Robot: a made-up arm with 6 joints.
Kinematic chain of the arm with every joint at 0, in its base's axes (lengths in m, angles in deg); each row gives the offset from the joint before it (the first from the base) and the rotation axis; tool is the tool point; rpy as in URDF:
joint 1: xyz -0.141 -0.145 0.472 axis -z
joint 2: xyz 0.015 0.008 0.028 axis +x
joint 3: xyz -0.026 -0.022 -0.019 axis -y
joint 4: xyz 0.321 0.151 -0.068 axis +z
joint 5: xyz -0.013 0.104 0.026 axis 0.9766 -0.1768 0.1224
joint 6: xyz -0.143 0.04 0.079 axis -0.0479 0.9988 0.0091
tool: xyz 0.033 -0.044 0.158 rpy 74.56 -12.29 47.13
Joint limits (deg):
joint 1: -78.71..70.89
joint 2: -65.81..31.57
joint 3: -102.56..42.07
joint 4: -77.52..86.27
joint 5: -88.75..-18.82
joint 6: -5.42..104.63
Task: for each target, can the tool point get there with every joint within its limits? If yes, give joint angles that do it. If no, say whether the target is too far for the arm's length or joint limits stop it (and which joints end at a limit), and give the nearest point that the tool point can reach.
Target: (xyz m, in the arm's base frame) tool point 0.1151 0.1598 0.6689
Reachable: yes | joints -2.58 -0.20 29.65 0.71 -36.24 75.69
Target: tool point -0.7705 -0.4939 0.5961
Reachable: no: joint limits stop it (at a limit: joint 1, joint 2, joint 3, joint 5) | nearest point -0.6965 -0.1375 0.4913 | short by 0.379 m
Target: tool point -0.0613 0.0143 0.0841
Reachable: yes | joints -26.77 -24.75 -64.91 -7.80 -33.42 85.57
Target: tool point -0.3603 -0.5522 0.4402
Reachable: no: joint limits stop it (at a limit: joint 1, joint 2, joint 4, joint 5) | nearest point -0.2843 -0.5497 0.2238 | short by 0.229 m
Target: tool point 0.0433 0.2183 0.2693
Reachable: yes | joints -33.25 -4.34 -25.93 -45.94 -33.84 95.19
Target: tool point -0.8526 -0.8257 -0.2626
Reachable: no: too far | nearest point -0.5169 -0.5046 -0.0184 | short by 0.525 m
